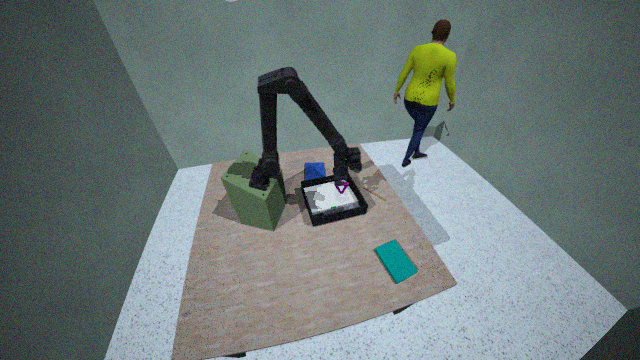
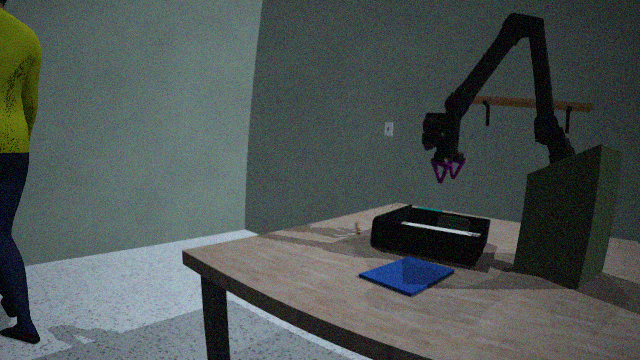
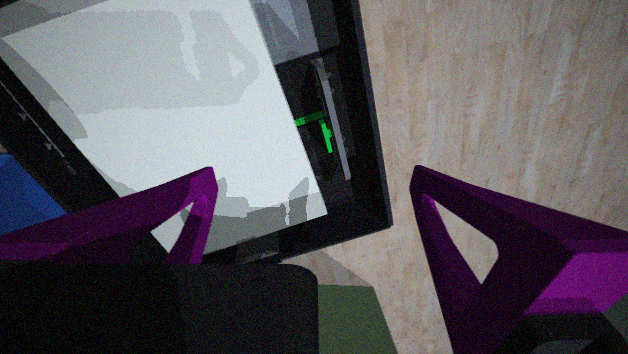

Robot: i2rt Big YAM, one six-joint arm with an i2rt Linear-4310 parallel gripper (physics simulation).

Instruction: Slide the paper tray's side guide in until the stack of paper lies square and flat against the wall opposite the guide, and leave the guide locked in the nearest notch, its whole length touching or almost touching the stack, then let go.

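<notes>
The black paper tray stands on the table. The white stack of paper lies in it, with its far long edge close to the wall near the blue pad. The side guide shows green parts beside the stack's other long edge, next to a grey toothed strip. The guide looks close along the stack; any small gap or the lock state is too dark to tell. My gripper is open and empty, above the tray and clear of the guide.
A blue pad lies beside the tray. A green block stands at the arm's base. A teal pad and a thin stick lie on the table. A person is beyond the table.
</notes>
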